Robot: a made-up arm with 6 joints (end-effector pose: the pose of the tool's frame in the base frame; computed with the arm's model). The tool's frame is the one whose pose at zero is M. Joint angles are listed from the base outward.
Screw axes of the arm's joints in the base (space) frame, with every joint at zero. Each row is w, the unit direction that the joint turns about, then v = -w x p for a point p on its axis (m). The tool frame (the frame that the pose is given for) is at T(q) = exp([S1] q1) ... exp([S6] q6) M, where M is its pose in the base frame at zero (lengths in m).
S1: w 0 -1 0 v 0.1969 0 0
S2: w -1 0 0 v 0 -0.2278 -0.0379
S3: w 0 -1 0 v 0.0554 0 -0.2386
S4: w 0 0 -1 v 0.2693 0.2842 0
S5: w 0 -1 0 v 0.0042 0 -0.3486
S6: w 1 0 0 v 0 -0.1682 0.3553
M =
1 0 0 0.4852
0 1 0 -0.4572
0 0 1 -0.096
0 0 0 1
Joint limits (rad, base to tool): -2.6..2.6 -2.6..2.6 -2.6..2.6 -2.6..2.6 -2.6..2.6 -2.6..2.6
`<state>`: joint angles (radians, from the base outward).
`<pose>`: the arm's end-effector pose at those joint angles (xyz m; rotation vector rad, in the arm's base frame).
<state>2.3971 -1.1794 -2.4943 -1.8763 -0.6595 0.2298</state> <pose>0.1088 0.0352 0.2127 -1.3992 1.4496 2.0614</pose>
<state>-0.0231 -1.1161 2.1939 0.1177 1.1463 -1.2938</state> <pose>0.0693 -0.1391 -0.0533 -0.0806 0.9172 2.8095</pose>
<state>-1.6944 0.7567 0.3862 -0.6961 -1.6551 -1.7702</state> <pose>-0.0795 -0.4476 -0.1175 0.5657 -0.5989 -2.3228</pose>
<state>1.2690 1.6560 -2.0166 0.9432 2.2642 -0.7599</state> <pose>-0.2392 -0.1893 0.6178 2.8777 -0.0975 1.0911</pose>
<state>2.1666 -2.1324 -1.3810 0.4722 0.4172 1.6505</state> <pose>0.1013 0.6211 0.3116 1.1279 0.7887 1.9421</pose>
